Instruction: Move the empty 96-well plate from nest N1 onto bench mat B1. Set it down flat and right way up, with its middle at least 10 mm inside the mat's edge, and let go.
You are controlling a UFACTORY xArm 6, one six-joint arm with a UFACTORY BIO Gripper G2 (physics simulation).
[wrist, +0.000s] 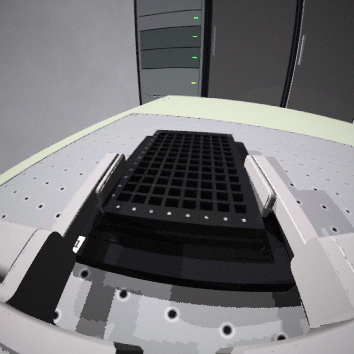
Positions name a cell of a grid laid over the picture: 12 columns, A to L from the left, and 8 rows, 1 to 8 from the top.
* gripper: G4
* black 96-well plate: G5
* black nest: G7
